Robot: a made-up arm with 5 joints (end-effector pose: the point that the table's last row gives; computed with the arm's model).
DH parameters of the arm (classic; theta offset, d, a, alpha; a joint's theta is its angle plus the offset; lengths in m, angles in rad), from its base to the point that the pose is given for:
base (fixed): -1.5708 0.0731 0 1.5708
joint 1: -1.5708 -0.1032 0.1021 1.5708
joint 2: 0 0.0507 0.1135 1.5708
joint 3: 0 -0.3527 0.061 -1.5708
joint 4: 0 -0.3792 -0.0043 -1.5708
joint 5: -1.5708 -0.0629 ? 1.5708
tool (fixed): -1.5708 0.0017 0 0
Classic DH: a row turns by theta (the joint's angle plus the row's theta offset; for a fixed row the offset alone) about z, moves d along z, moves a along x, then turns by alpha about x.
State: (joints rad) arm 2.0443 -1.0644 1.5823 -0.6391 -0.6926
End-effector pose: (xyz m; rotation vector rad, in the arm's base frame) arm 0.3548 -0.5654 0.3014 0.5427 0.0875 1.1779
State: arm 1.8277 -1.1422 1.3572 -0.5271 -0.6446
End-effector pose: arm 0.3890 -0.5526 0.2375 0.4453 -0.0217 1.3184
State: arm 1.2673 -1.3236 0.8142 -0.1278 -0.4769
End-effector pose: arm 0.4062 -0.5084 0.0872 0.0818 -0.4819 1.3280
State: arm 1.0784 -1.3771 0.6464 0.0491 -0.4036
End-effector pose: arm 0.3974 -0.4942 0.0337 -0.0443 -0.6276 1.1818
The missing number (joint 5, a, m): 0.0373
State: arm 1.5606 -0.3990 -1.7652 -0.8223 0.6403
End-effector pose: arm -0.2618 -0.0019 -0.0192 2.0046 0.6323 -0.7637
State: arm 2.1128 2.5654 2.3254 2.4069 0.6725
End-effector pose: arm 0.2813 0.1410 -0.4266 0.9957 0.2826 -0.4519
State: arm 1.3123 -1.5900 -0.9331 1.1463 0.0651
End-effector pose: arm 0.0178 -0.4762 0.2024 -1.4367 -0.9603 -0.5597
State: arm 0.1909 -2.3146 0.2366 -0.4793 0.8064
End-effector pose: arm 0.4783 -0.3025 -0.0181 -0.0540 -2.7065 -0.5831
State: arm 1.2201 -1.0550 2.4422 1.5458 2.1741
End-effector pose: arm 0.1558 -0.3826 -0.5313 -1.0062 -0.9516 2.3461
